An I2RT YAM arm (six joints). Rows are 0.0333 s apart.
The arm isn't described. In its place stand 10 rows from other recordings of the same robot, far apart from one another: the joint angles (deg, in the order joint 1, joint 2, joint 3, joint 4, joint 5, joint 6), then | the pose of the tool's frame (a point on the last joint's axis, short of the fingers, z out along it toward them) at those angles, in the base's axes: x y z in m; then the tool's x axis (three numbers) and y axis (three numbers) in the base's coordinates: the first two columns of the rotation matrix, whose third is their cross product.
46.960, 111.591, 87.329, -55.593, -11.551, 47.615 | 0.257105 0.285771 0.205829 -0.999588 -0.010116 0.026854 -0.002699 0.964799 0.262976
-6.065, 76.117, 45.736, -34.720, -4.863, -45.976 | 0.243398 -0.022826 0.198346 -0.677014 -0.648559 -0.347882 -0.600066 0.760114 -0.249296
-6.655, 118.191, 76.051, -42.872, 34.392, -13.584 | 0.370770 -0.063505 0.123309 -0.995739 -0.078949 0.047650 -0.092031 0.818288 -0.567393
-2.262, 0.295, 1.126, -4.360, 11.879, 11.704 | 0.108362 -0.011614 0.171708 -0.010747 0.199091 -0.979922 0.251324 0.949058 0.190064
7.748, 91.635, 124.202, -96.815, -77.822, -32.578 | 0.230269 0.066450 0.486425 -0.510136 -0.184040 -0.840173 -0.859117 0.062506 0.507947
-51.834, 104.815, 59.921, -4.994, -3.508, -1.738 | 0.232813 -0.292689 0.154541 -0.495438 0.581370 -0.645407 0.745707 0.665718 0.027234
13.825, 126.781, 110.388, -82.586, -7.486, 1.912 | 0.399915 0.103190 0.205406 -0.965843 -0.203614 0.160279 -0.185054 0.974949 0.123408
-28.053, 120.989, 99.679, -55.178, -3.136, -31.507 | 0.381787 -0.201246 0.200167 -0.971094 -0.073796 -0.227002 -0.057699 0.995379 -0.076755
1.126, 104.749, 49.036, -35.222, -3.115, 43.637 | 0.272924 0.007299 0.090645 -0.736419 0.674726 0.049304 0.676303 0.736089 0.028061
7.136, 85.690, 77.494, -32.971, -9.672, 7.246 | 0.330010 0.047344 0.329403 -0.679215 0.040273 -0.732833 -0.163592 0.965066 0.204659
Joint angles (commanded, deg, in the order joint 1, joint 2, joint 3, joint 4, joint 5, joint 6), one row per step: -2.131, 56.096, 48.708, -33.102, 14.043, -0.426; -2.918, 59.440, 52.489, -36.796, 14.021, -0.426; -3.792, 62.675, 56.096, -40.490, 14.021, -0.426; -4.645, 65.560, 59.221, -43.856, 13.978, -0.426; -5.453, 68.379, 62.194, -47.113, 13.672, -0.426; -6.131, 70.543, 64.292, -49.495, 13.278, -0.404; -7.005, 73.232, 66.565, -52.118, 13.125, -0.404; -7.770, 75.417, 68.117, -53.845, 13.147, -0.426; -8.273, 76.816, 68.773, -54.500, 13.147, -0.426; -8.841, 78.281, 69.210, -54.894, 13.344, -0.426
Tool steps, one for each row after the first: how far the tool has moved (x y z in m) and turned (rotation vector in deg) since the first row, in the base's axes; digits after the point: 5 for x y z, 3 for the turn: 0.00842, -0.00325, 0.00555, 0.158, 3.253, -0.770; 0.01644, -0.00706, 0.00997, 0.355, 6.570, -1.643; 0.02343, -0.01094, 0.01290, 0.620, 9.686, -2.462; 0.03029, -0.01467, 0.01498, 1.118, 12.763, -3.054; 0.03553, -0.01782, 0.01545, 1.683, 15.171, -3.480; 0.04211, -0.02228, 0.01435, 2.171, 18.178, -4.252; 0.04766, -0.02642, 0.01207, 2.479, 20.524, -5.009; 0.05150, -0.02926, 0.00911, 2.703, 21.906, -5.505; 0.05554, -0.03263, 0.00487, 2.799, 23.325, -6.185
